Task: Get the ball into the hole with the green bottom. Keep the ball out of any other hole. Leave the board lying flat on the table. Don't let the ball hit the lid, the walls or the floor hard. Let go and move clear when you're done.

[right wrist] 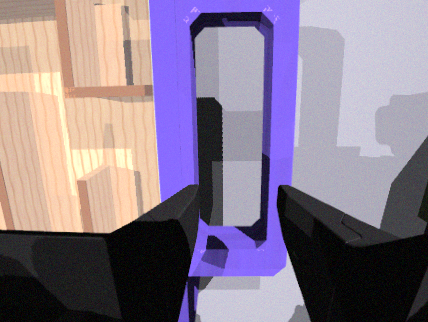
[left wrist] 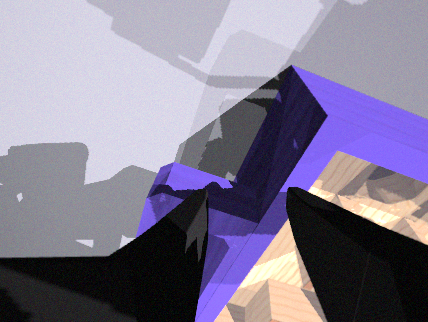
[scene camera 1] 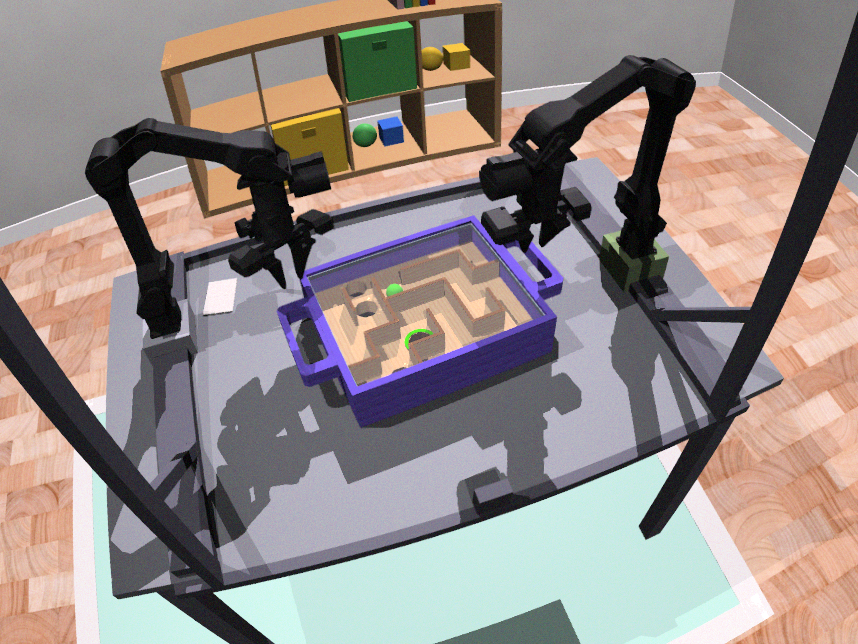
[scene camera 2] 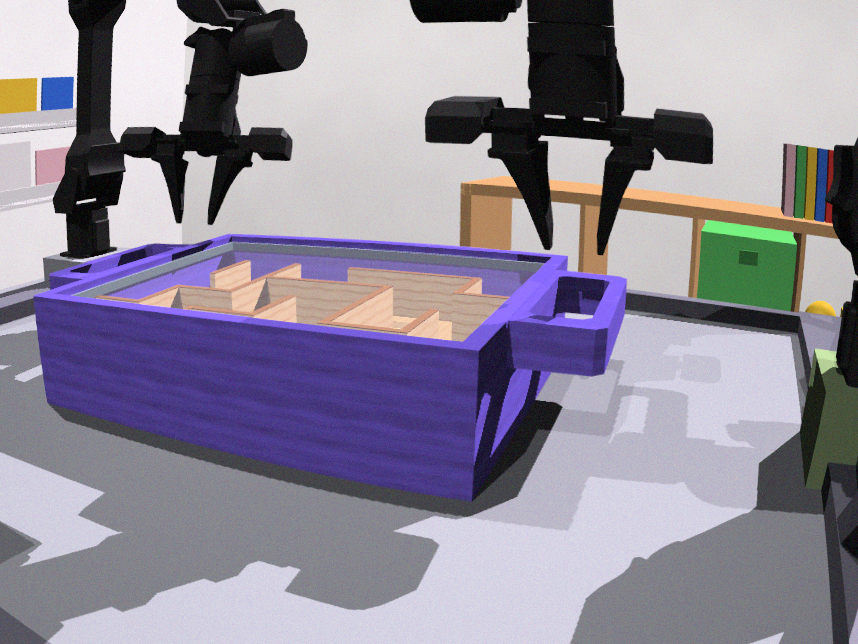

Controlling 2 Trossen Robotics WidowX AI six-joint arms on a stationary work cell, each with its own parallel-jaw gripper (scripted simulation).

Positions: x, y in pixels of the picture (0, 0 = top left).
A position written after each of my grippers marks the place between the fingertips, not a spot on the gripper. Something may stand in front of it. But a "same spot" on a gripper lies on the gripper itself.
Scene:
my left gripper: left wrist; scene camera 1 292, 283; scene camera 2; not seen in the right wrist view (out of frame)
my right gripper: right wrist 238, 194; scene camera 1; scene camera 2; not seen in the left wrist view (out of frame)
same spot on my right gripper: point(scene camera 2: 513, 142) = point(scene camera 1: 524, 232)
same spot on my left gripper: point(left wrist: 163, 267) = point(scene camera 2: 186, 170)

